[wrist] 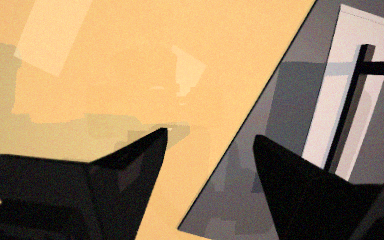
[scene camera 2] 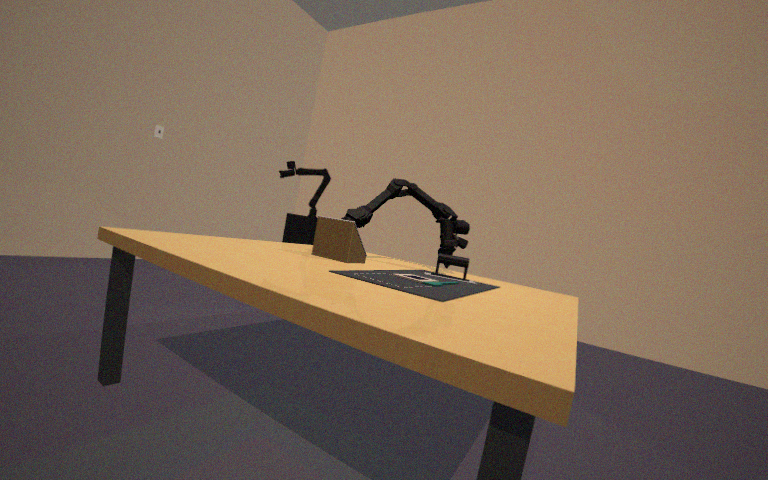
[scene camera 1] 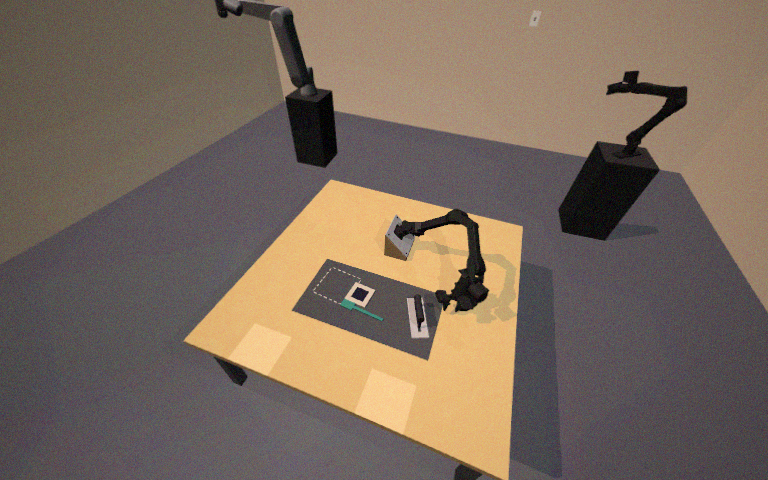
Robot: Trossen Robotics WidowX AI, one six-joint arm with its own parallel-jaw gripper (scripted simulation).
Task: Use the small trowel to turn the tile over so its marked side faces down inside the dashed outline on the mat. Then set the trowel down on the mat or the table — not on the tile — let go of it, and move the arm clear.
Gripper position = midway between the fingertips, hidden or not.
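Note:
I hold nothing, and my gripper (wrist: 210,137) is open. There is a dark grey mat here too, which I see in scene camera 1 at (scene camera 1: 389,301); I find the mat again at (scene camera 2: 446,292) and at (wrist: 234,196).

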